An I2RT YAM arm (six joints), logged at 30 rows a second.
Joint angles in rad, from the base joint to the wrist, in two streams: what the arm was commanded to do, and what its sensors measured. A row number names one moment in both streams.
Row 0, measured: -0.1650, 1.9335, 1.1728, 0.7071, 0.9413, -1.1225
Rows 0 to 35, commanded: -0.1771, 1.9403, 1.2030, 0.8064, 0.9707, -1.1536; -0.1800, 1.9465, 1.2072, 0.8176, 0.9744, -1.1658; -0.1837, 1.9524, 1.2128, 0.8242, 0.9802, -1.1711; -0.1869, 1.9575, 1.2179, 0.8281, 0.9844, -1.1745; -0.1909, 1.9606, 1.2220, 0.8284, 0.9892, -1.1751; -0.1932, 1.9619, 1.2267, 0.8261, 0.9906, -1.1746; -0.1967, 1.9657, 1.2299, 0.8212, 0.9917, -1.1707; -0.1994, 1.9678, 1.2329, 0.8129, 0.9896, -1.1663; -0.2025, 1.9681, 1.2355, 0.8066, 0.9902, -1.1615; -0.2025, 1.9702, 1.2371, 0.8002, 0.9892, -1.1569; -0.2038, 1.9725, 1.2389, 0.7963, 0.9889, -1.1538; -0.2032, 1.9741, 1.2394, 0.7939, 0.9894, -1.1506; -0.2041, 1.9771, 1.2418, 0.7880, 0.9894, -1.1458; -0.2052, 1.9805, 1.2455, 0.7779, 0.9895, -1.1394; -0.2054, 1.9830, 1.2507, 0.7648, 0.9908, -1.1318; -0.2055, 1.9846, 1.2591, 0.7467, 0.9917, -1.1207; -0.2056, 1.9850, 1.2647, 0.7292, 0.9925, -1.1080; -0.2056, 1.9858, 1.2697, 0.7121, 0.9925, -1.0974; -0.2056, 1.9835, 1.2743, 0.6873, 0.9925, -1.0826; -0.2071, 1.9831, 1.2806, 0.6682, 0.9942, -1.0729; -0.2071, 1.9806, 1.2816, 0.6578, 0.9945, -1.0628; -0.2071, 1.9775, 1.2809, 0.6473, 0.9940, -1.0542; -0.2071, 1.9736, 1.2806, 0.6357, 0.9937, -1.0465; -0.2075, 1.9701, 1.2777, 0.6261, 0.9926, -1.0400; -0.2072, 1.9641, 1.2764, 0.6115, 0.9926, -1.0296; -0.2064, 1.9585, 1.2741, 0.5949, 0.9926, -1.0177; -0.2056, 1.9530, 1.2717, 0.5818, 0.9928, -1.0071; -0.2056, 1.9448, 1.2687, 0.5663, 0.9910, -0.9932; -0.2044, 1.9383, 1.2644, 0.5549, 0.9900, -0.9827; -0.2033, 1.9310, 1.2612, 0.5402, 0.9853, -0.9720; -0.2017, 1.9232, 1.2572, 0.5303, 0.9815, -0.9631; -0.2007, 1.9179, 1.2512, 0.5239, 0.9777, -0.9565; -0.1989, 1.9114, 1.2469, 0.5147, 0.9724, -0.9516; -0.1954, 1.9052, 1.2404, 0.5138, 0.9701, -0.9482; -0.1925, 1.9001, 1.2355, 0.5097, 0.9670, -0.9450; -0.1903, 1.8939, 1.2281, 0.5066, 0.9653, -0.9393
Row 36, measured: -0.1955, 1.9537, 1.2392, 0.5201, 0.9630, -0.9752
